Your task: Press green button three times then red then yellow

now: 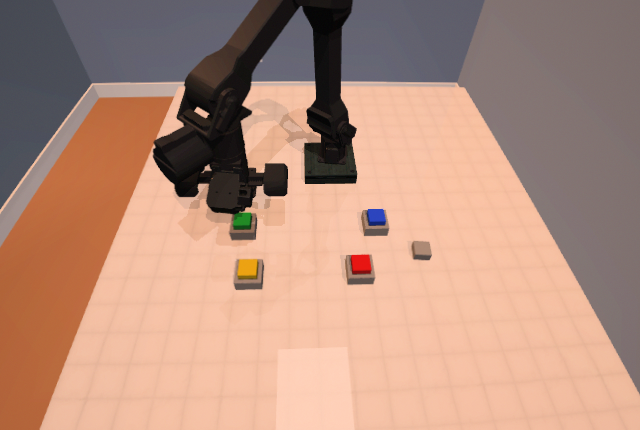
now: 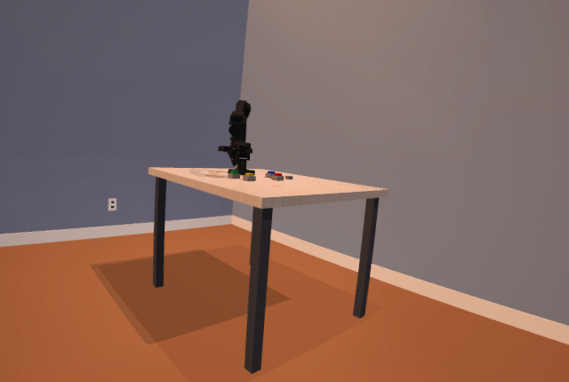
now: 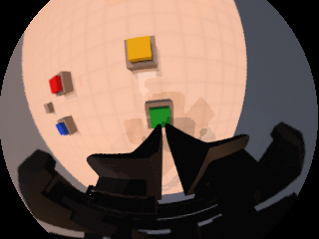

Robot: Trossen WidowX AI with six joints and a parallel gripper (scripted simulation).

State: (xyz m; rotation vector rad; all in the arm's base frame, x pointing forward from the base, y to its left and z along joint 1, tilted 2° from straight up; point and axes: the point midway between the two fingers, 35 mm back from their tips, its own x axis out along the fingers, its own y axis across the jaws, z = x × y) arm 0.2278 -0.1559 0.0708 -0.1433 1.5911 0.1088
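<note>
Now: gripper tip 30 mm above the green button. Round my gripper tip: red button (240 mm to the left, 60 mm ahead, 30 mm below); blue button (260 mm to the left, 50 mm behind, 30 mm below); yellow button (100 mm ahead, 40 mm to the left, 30 mm below).
</note>
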